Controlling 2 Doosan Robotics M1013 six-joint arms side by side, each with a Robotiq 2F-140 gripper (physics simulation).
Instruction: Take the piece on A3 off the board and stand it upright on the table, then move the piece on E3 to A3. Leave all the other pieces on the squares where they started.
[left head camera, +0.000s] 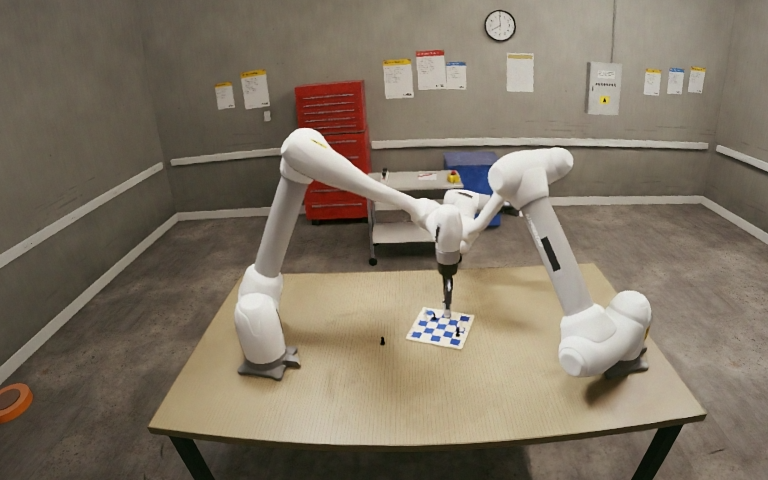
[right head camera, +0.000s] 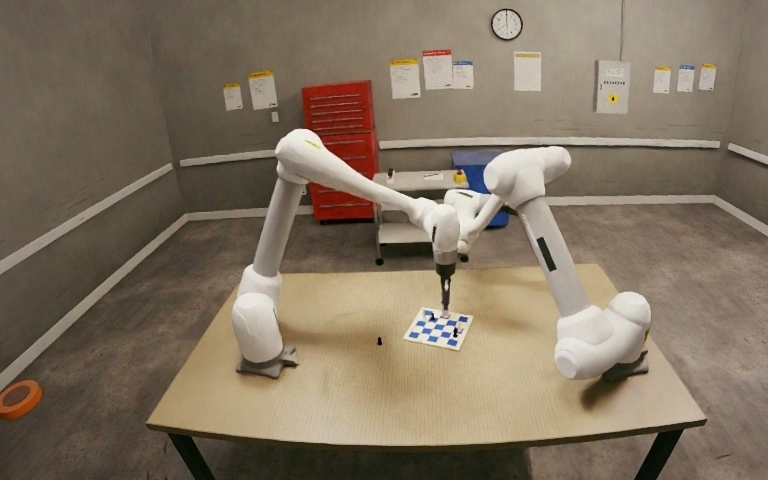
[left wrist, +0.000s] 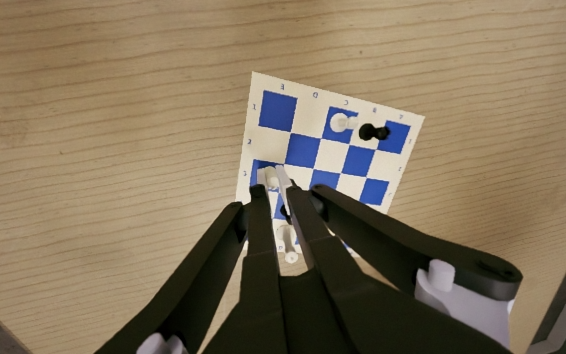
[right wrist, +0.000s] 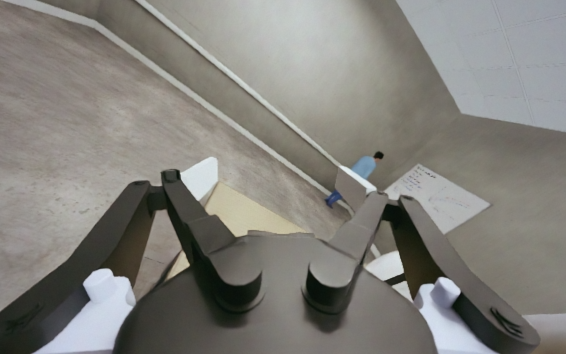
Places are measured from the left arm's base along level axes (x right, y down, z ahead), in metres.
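Pixels of known places: left gripper, between the fingertips: (left head camera: 446, 314) (right head camera: 445, 314) (left wrist: 271, 178); right gripper, between the fingertips: (right wrist: 278, 173); left arm's base, origin of its link: (left head camera: 268, 361) (right head camera: 266, 360).
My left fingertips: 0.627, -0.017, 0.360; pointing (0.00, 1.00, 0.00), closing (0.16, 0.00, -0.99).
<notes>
For each thing: its top centre in the pictures, then the offset to it from my left fingertips, as dx, dy, dz. Level surfaces: height alone.
- board, centre of its top: (left wrist: 323, 184) (right head camera: 439, 327) (left head camera: 441, 326) -0.017, +0.011, -0.069
- small black piece, centre of its top: (left head camera: 382, 337) (right head camera: 379, 337) -0.227, -0.014, -0.189
- table, height of its surface: dy +0.018
My left gripper (left head camera: 447, 313) (right head camera: 445, 313) (left wrist: 271, 178) points down at the far edge of the board (left head camera: 436, 344) (right head camera: 433, 344) (left wrist: 260, 82). It is shut on a white piece (left wrist: 271, 179) at E3; the fingers partly hide the piece, and whether its base touches the square cannot be told. A3 bears no piece in the head views. A small black piece (left head camera: 382, 340) (right head camera: 379, 341) stands upright on the table (left head camera: 317, 396) (right head camera: 317, 396), left of the board in the head views. My right gripper (right wrist: 278, 173) is open and empty, held away from the board.
On the board, a white piece (left wrist: 340, 122) is on C1 and a black piece (left wrist: 367, 132) on B1. A black piece (left wrist: 285, 211) on D4 and a white piece (left wrist: 287, 237) on D5 stand close beside the left fingers. A person (right wrist: 364, 166) is near the wall.
</notes>
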